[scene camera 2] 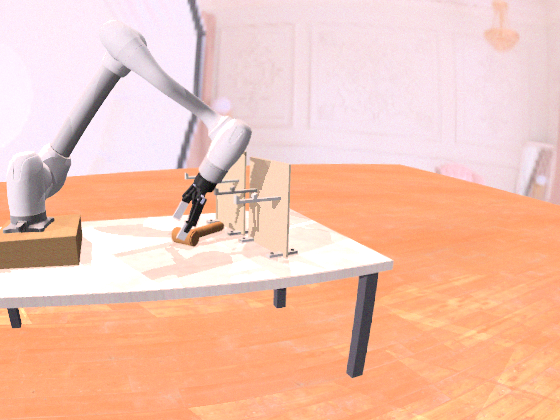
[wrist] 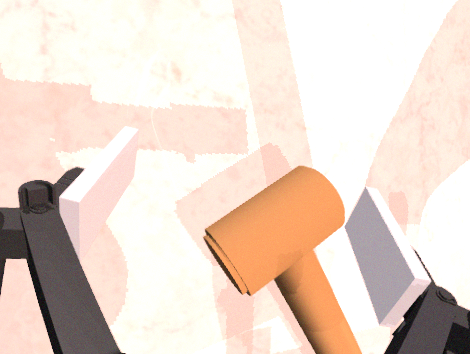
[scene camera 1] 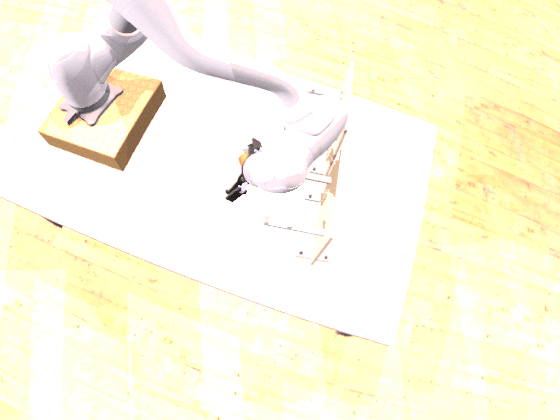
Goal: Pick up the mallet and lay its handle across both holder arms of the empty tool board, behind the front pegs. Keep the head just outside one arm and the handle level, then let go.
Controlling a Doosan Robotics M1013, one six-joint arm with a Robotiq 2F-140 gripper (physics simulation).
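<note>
The orange-brown mallet lies on the table; its head is under the gripper and its handle points towards the boards. My gripper is wide open and empty, low over the head, with one finger on each side in the wrist view. The right finger is closer to the head; contact is unclear. The near upright tool board has thin grey holder arms, one of them at its near side, with an upturned front peg. No tool shows on the arms.
A second upright board stands behind the near one, with another arm at its far side. The boards' small feet rest on the white table. The robot base stands on a wooden block at the left.
</note>
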